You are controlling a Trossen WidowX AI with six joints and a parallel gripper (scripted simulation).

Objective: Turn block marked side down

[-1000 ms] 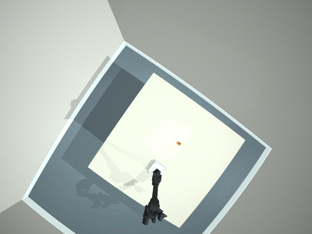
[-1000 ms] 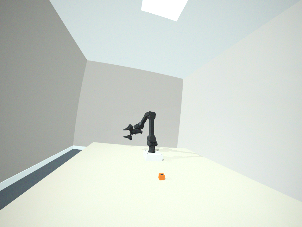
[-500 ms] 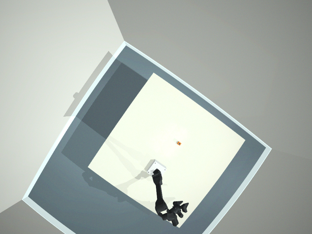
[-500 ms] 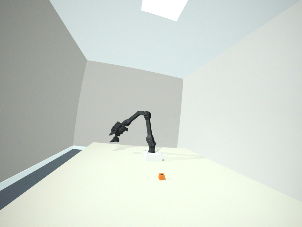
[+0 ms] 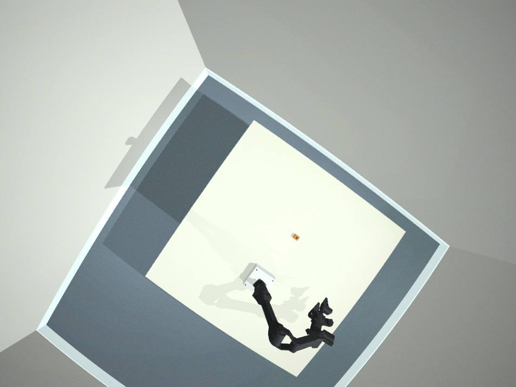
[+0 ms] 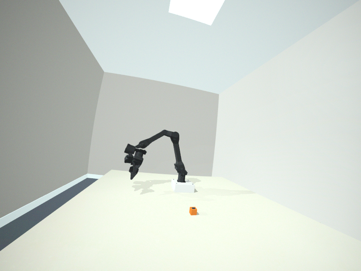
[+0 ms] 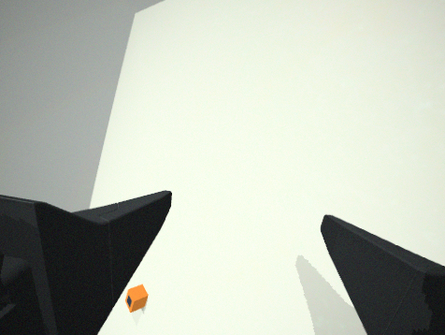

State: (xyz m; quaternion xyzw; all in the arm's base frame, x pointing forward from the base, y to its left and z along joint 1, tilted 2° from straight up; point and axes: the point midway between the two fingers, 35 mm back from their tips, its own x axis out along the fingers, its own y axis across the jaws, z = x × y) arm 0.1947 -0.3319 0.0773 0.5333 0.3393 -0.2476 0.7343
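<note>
Right now the orange block is 16 cm ahead of my gripper tip, 37 cm to the left of it and 9 cm below it.
</note>
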